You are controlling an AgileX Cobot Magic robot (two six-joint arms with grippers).
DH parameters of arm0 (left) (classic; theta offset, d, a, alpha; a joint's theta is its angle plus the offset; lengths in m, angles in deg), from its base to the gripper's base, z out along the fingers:
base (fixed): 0 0 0 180
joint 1: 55.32 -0.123 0 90
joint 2: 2.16 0 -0.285 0
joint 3: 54.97 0 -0.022 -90
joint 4: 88.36 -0.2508 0 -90
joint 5: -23.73 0 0.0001 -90
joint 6: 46.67 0.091 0 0
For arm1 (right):
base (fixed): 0 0 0 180
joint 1: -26.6 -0.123 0 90
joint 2: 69.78 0 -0.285 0
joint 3: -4.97 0 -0.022 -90
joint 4: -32.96 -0.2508 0 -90
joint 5: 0.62 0 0.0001 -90
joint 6: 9.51 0.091 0 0
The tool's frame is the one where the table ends.
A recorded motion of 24 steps. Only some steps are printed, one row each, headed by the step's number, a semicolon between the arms.
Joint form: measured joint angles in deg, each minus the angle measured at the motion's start. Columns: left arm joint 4, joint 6, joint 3, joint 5, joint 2, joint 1; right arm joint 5, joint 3, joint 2, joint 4, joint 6, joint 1.
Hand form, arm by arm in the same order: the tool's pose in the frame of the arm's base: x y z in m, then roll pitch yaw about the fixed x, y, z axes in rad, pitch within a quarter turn. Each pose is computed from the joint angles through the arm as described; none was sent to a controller.
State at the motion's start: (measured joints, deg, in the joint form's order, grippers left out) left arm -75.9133 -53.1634 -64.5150 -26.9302 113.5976 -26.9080; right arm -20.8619 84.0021 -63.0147 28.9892 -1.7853 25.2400
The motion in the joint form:
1: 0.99 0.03 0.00 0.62 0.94 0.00; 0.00 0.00 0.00 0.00 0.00 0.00
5: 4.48 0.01 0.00 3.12 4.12 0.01; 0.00 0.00 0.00 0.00 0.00 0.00
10: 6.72 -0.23 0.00 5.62 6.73 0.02; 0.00 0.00 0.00 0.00 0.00 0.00
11: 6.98 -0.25 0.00 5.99 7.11 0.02; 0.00 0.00 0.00 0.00 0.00 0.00
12: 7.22 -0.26 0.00 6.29 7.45 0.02; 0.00 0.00 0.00 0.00 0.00 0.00
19: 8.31 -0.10 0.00 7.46 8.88 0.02; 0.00 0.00 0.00 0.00 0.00 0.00
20: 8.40 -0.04 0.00 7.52 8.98 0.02; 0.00 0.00 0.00 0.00 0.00 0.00
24: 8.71 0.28 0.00 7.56 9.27 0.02; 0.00 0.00 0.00 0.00 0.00 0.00
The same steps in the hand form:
1: 0.3528 -0.2093 0.2426 -2.8585 0.3506 2.9238; 0.0529 0.0034 0.1717 2.5200 1.2251 2.5395
5: 0.3600 -0.2171 0.2220 -2.8079 0.3217 2.9710; 0.0529 0.0034 0.1717 2.5200 1.2251 2.5395
10: 0.3663 -0.2224 0.2048 -2.7771 0.3058 3.0110; 0.0529 0.0034 0.1717 2.5200 1.2251 2.5395
11: 0.3672 -0.2231 0.2022 -2.7739 0.3040 3.0160; 0.0529 0.0034 0.1717 2.5200 1.2251 2.5395
12: 0.3680 -0.2236 0.1999 -2.7712 0.3019 3.0203; 0.0529 0.0034 0.1717 2.5200 1.2251 2.5395
19: 0.3709 -0.2259 0.1901 -2.7603 0.2921 3.0353; 0.0529 0.0034 0.1717 2.5200 1.2251 2.5395
20: 0.3711 -0.2261 0.1894 -2.7596 0.2913 3.0355; 0.0529 0.0034 0.1717 2.5200 1.2251 2.5395
24: 0.3713 -0.2266 0.1874 -2.7583 0.2875 3.0335; 0.0529 0.0034 0.1717 2.5200 1.2251 2.5395

